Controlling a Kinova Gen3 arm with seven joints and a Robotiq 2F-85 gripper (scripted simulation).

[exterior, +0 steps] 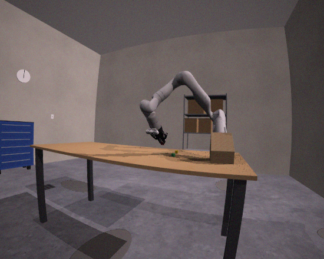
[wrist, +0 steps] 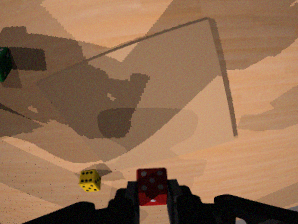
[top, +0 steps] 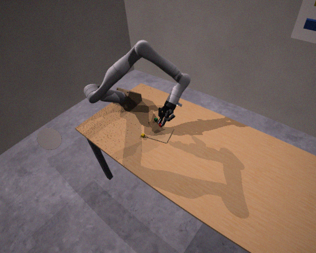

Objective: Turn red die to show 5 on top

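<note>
My gripper is now 1 cm to the left of the red die and 2 cm above it. The rest, counted from my hand: tan mat (1 cm to the right, 9 cm below); yellow die (7 cm behind, 11 cm to the right, 8 cm below); green die (11 cm behind, 6 cm to the left, 8 cm below).
</note>
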